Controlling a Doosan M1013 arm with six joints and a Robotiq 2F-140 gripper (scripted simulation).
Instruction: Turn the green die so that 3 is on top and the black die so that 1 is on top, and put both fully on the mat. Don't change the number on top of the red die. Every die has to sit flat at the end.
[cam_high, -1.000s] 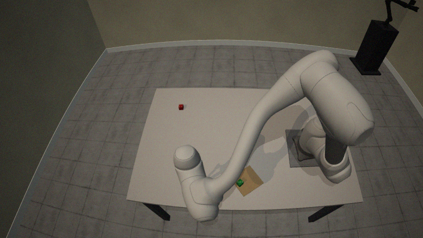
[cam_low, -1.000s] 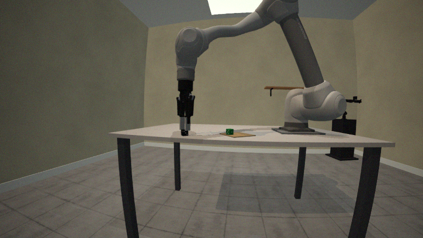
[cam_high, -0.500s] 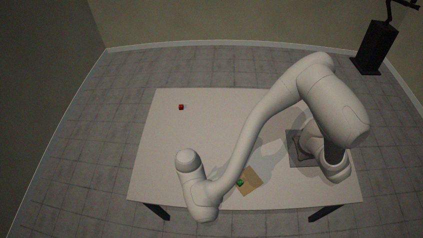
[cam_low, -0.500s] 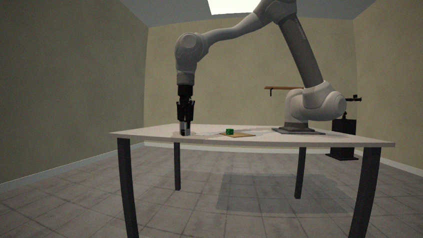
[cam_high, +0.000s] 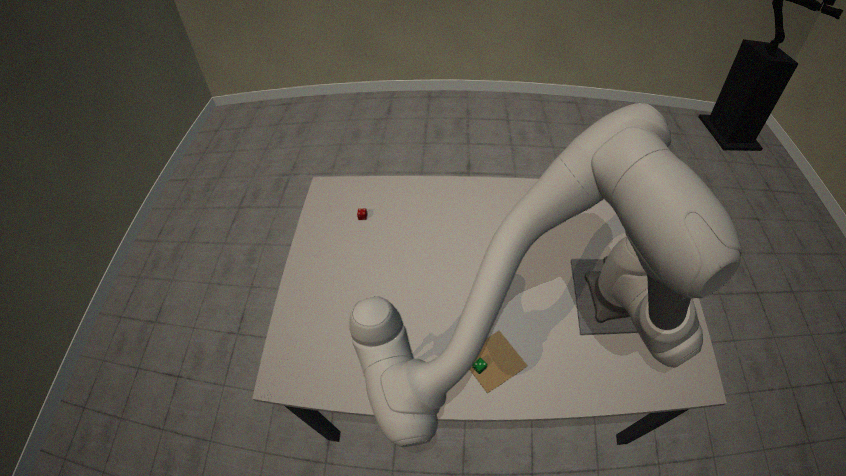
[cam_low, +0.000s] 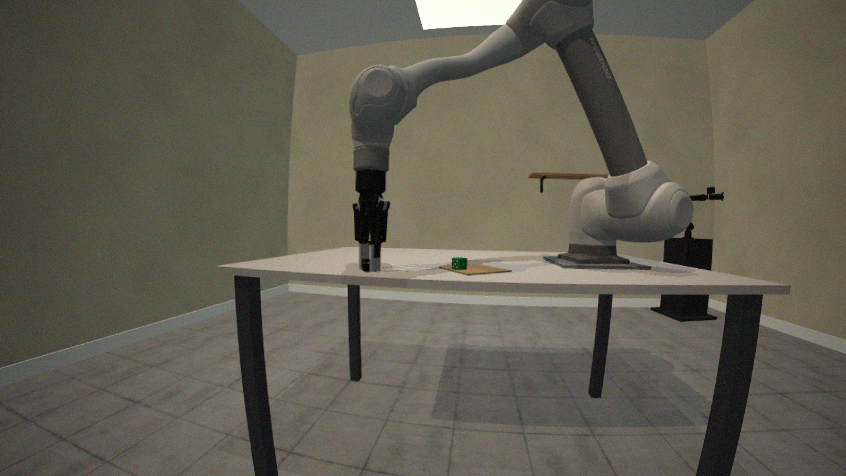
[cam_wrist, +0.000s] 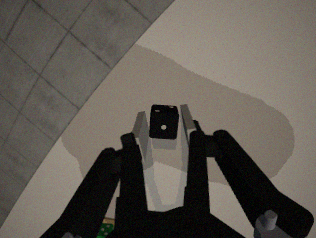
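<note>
Right now my hand is 2 cm above the black die. Round my hand: red die 12 cm ahead, 63 cm to the right, 2 cm below; then green die 23 cm behind, 5 cm to the right, 2 cm below; then tan mat 27 cm behind, 6 cm to the right, 3 cm below.
</note>
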